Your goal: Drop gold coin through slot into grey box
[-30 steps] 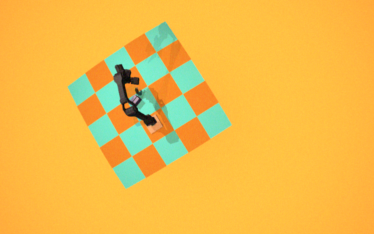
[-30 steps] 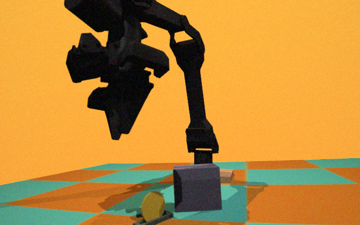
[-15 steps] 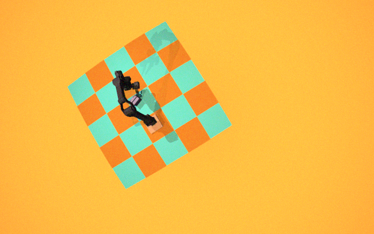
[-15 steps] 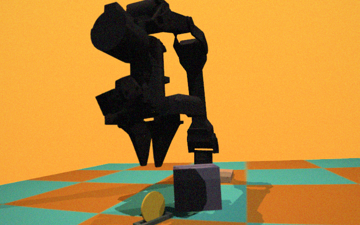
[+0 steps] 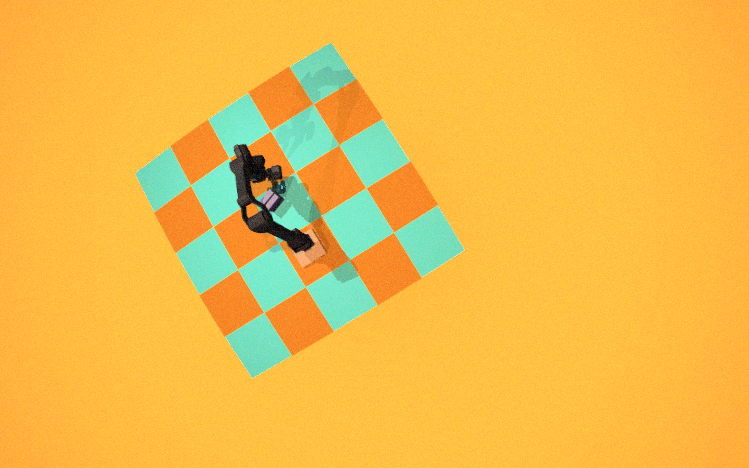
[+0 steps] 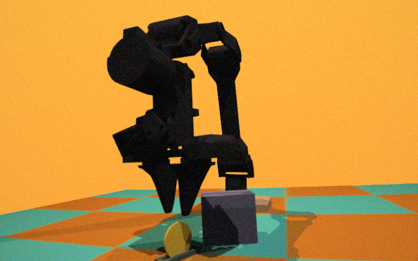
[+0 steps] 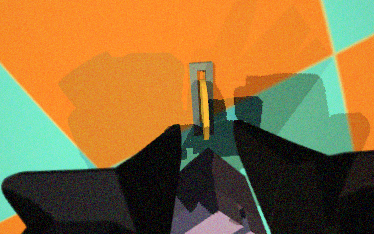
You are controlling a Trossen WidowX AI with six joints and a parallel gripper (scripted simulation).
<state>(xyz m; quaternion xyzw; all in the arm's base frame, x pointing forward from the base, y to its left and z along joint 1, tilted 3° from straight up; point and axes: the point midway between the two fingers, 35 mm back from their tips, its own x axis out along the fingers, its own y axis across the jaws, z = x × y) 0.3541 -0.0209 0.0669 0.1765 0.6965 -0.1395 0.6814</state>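
Now: gripper tip 40 mm above the coin.
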